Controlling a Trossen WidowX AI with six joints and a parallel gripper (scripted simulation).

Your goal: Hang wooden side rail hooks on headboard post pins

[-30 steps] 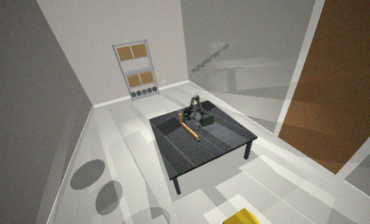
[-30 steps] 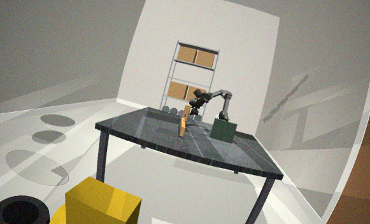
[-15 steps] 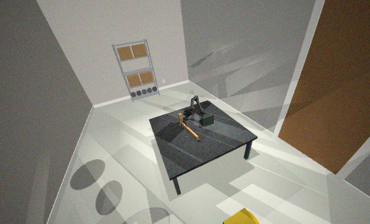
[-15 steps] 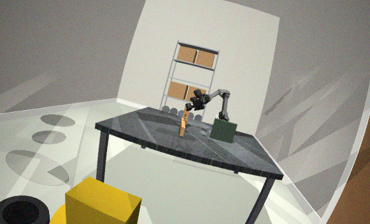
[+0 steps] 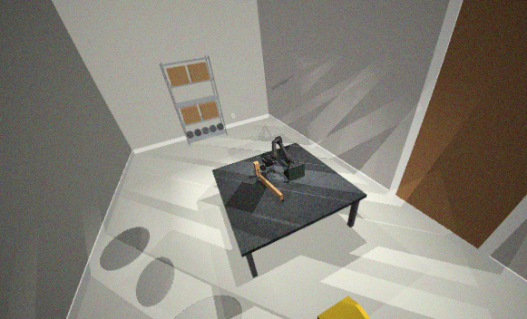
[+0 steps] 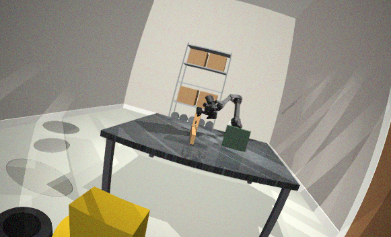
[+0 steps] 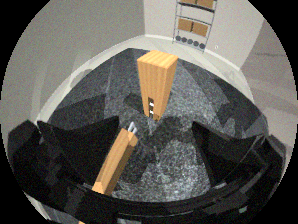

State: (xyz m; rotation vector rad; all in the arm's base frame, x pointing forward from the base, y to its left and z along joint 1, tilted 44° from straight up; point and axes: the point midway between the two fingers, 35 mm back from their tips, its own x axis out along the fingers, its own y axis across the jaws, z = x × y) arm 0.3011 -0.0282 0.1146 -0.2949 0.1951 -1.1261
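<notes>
The wooden post is 80 mm to the right of my gripper tip, 70 mm below it and 50 mm ahead of it.
</notes>
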